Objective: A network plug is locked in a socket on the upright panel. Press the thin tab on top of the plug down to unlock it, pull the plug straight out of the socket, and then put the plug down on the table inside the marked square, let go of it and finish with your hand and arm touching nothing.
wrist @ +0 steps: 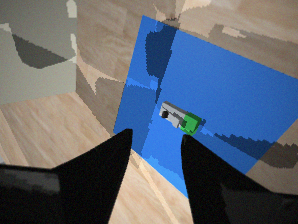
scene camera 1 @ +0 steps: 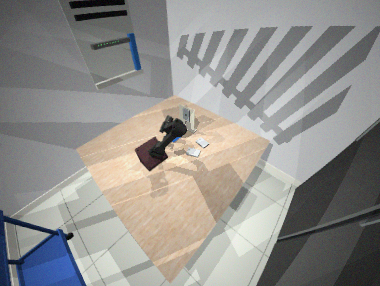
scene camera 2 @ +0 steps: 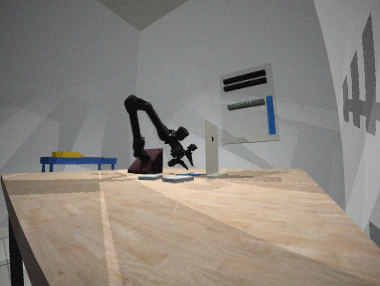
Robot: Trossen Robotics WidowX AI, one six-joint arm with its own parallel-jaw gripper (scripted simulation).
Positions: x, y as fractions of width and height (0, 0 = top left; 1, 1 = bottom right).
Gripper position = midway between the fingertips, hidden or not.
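Observation:
There is a plug (wrist: 0.63, 0.55) that I can see, and a blue marked square (wrist: 0.81, 0.45) as well. I also see an upright panel (scene camera 2: 0.56, 0.46). My gripper (wrist: 0.53, 0.62) is visible to me too.

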